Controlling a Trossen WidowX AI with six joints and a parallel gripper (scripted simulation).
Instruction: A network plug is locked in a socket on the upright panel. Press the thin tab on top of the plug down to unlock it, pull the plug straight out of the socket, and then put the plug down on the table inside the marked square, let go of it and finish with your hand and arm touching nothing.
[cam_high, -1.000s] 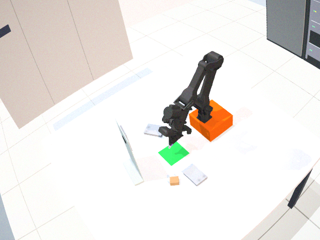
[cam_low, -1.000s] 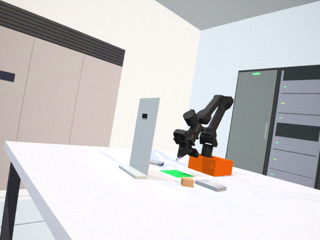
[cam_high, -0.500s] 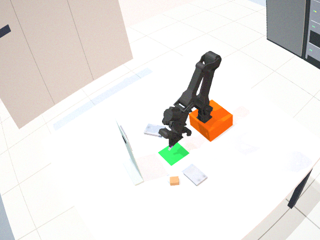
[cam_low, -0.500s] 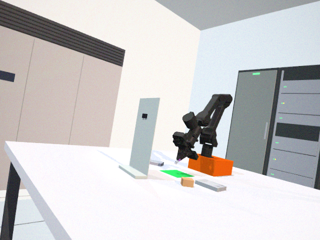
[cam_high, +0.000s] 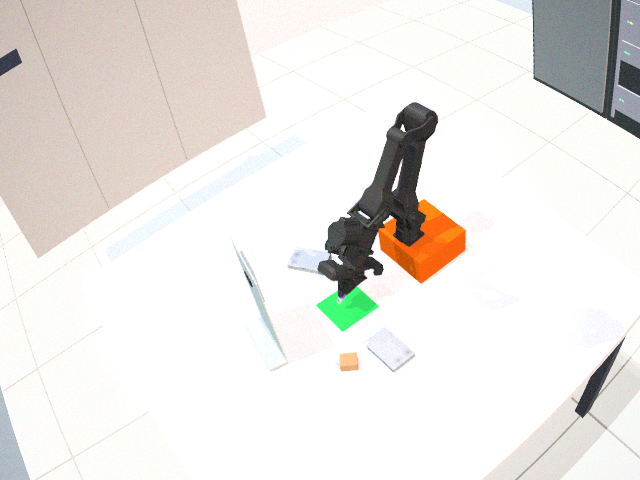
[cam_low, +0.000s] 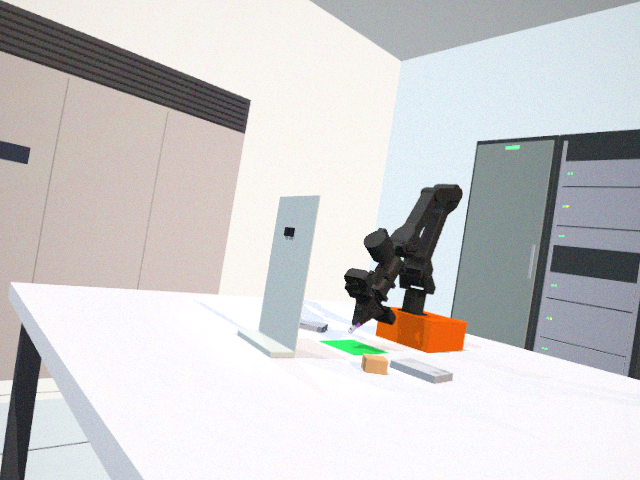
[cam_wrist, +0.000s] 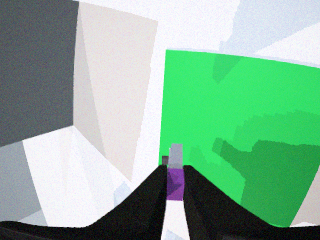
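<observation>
Now: gripper tip 10 mm past the green square and 50 mm above it. From my gripper tip the other things lie so: purple network plug: right at my gripper tip; then grey upright panel: 200 mm ahead, 60 mm to the right, 90 mm above; then tan cube: 110 mm ahead, 140 mm to the left, 40 mm below.
</observation>
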